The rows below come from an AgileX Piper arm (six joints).
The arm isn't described. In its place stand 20 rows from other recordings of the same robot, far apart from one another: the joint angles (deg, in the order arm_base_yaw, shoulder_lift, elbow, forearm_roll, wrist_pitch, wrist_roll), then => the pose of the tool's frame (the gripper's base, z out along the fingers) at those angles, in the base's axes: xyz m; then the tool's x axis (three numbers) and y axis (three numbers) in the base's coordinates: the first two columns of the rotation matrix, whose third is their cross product.
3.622, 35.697, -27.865, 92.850, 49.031, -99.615 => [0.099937 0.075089 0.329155 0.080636 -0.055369 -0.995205 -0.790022 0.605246 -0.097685]
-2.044, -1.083, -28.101, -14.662, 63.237, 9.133 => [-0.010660 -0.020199 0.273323 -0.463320 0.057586 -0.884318 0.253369 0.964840 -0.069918]
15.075, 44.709, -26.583, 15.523, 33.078, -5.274 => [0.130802 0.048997 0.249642 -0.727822 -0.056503 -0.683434 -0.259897 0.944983 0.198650]
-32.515, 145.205, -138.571, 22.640, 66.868, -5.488 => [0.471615 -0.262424 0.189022 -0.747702 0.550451 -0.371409 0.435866 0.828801 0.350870]
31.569, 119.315, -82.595, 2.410, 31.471, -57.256 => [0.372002 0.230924 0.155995 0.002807 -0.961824 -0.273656 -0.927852 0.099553 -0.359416]
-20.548, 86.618, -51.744, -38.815, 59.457, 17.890 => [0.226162 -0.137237 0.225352 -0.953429 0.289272 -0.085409 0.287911 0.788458 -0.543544]
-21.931, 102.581, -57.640, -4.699, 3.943, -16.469 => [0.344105 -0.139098 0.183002 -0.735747 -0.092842 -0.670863 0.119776 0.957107 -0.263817]
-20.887, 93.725, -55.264, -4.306, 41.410, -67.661 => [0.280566 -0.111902 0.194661 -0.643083 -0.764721 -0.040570 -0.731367 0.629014 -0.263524]
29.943, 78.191, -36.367, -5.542, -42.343, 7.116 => [0.243399 0.147035 0.283140 0.052021 0.090515 -0.994535 -0.557707 0.828748 0.046255]
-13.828, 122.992, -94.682, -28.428, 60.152, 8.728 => [0.417552 -0.141473 0.178119 -0.982581 0.138105 -0.124346 0.178410 0.888289 -0.423218]
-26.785, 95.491, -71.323, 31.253, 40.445, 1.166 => [0.333715 -0.134153 0.268419 -0.548743 0.738697 -0.391417 0.548627 0.671486 0.498112]
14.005, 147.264, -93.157, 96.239, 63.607, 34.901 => [0.438717 0.192939 0.043280 -0.093013 0.286234 0.953635 0.986021 -0.106506 0.128139]
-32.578, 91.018, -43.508, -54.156, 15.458, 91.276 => [0.240837 -0.177224 0.181689 -0.126044 0.795934 -0.592116 0.910660 0.329570 0.249161]
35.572, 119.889, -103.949, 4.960, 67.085, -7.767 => [0.356525 0.263893 0.233865 -0.731057 -0.647366 -0.215574 -0.671152 0.739181 0.056270]
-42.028, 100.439, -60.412, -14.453, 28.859, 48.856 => [0.251115 -0.241085 0.187223 -0.119303 0.895613 -0.428538 0.960140 0.213961 0.179864]
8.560, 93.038, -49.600, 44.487, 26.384, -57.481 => [0.301844 0.074091 0.191003 -0.720206 -0.375470 -0.583374 -0.525805 0.843983 0.105931]
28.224, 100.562, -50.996, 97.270, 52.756, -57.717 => [0.256302 0.219122 0.201111 -0.962379 -0.031209 -0.269913 -0.262875 0.358229 0.895862]
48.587, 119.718, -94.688, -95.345, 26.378, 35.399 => [0.357308 0.344246 0.259480 0.245414 -0.902521 -0.353875 -0.365483 0.251962 -0.896068]
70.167, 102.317, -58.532, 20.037, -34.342, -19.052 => [0.150891 0.366517 0.241241 -0.001660 -0.120327 -0.992733 -0.858493 0.509269 -0.060292]
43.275, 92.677, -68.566, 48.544, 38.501, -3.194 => [0.226373 0.271452 0.283194 -0.937035 -0.128569 -0.324708 -0.327868 0.644088 0.691125]
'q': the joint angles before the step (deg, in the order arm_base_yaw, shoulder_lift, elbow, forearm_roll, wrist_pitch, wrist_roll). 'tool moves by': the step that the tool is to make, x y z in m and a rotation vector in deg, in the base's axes. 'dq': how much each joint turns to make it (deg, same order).
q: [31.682, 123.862, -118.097, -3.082, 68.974, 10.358]
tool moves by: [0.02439, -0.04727, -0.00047, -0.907, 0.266, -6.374]
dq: [-6.340, 0.119, -0.170, -0.669, 0.719, 0.000]
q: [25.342, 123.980, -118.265, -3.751, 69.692, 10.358]
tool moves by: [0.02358, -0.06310, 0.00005, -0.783, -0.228, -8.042]
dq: [-8.048, 0.001, -0.001, -0.811, 0.073, -0.001]
